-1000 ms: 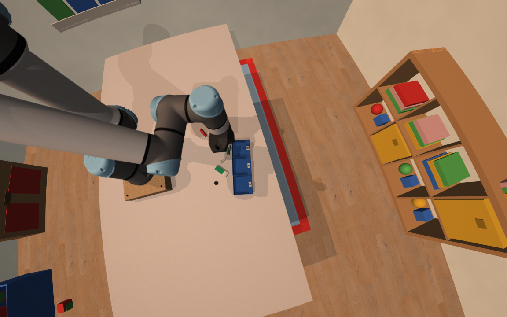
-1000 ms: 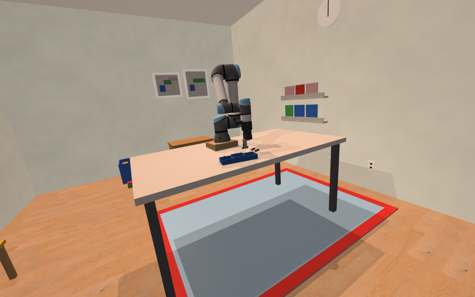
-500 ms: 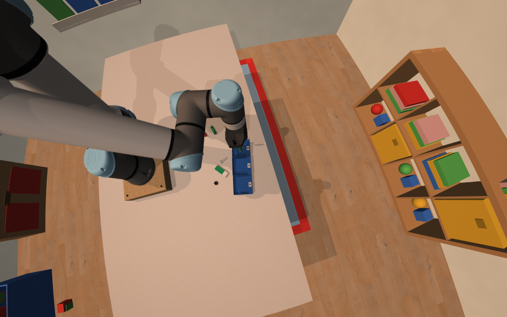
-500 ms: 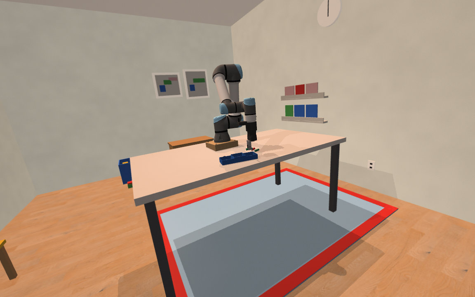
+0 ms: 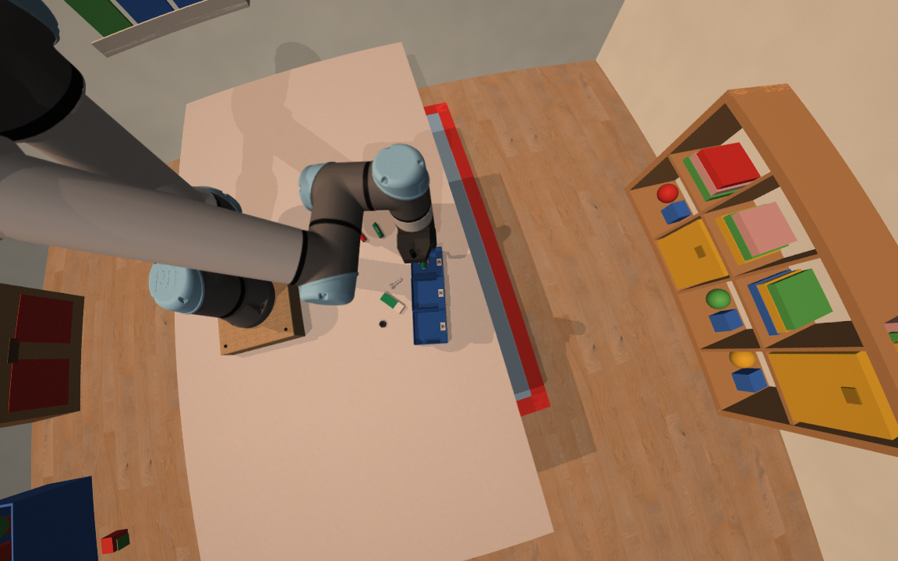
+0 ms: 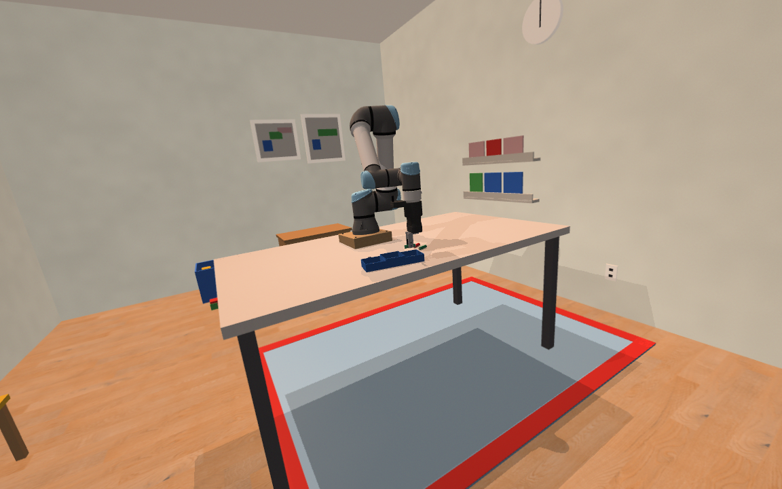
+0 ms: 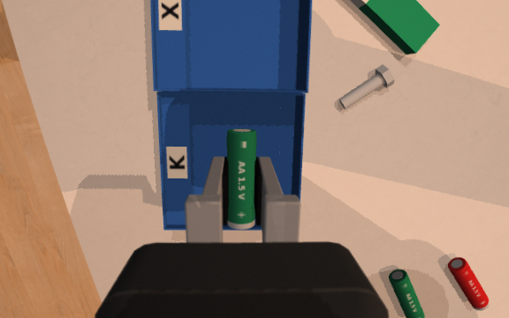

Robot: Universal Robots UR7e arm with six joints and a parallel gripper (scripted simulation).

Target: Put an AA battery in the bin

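My gripper is now 30 mm past the blue bin row, 80 mm to the left of it and 60 mm above it. The rest, counted from my hand: green-and-white block 120 mm behind, 60 mm to the right, 70 mm below; grey bolt 100 mm behind, 10 mm to the right, 70 mm below; green AA battery 10 mm below.
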